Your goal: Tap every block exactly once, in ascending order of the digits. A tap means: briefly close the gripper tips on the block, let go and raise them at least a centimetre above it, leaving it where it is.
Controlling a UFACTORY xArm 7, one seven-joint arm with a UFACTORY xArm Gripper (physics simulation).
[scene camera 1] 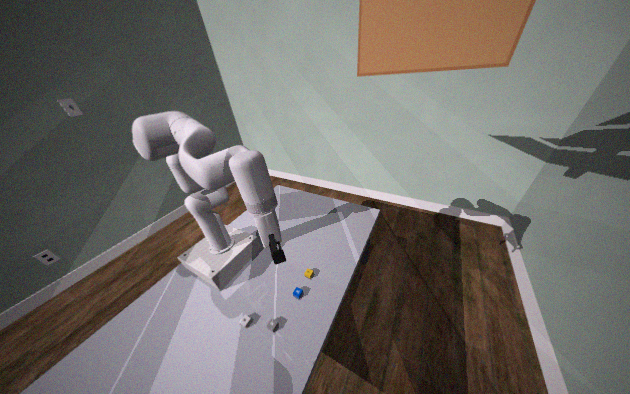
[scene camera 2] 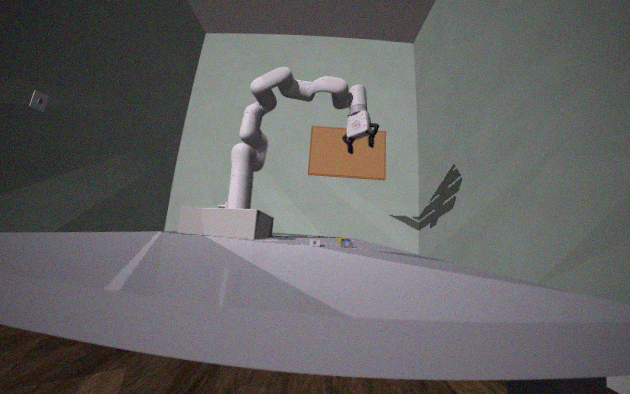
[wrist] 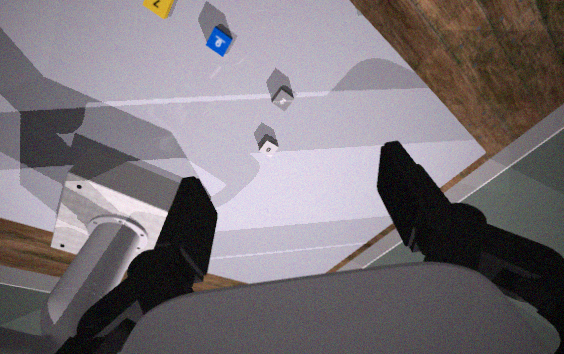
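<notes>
The white block [scene camera 1: 245, 321] [scene camera 2: 314, 243] [wrist: 268, 148] shows a 0. The grey block [scene camera 1: 273, 325] [wrist: 283, 99] beside it has a faint digit, seemingly a 2. The blue block [scene camera 1: 298, 293] [wrist: 219, 41] shows a 6 or 9; I cannot tell which. The yellow block [scene camera 1: 309, 273] [scene camera 2: 340, 240] [wrist: 159, 6] has a digit like a 7 and is cut by the wrist view's top edge. All lie apart on the table. My gripper [scene camera 1: 279, 259] [scene camera 2: 361, 148] [wrist: 291, 180] is wide open and empty, high above the table, touching no block.
The robot's base [scene camera 1: 220, 260] [scene camera 2: 217, 222] [wrist: 120, 197] stands on the pale table [scene camera 1: 200, 345] [scene camera 2: 250, 340] [wrist: 310, 200], to the left of the blocks. The table's edge and the wooden floor [scene camera 1: 425, 300] [wrist: 480, 65] lie beyond the blocks. Shadows cross the table.
</notes>
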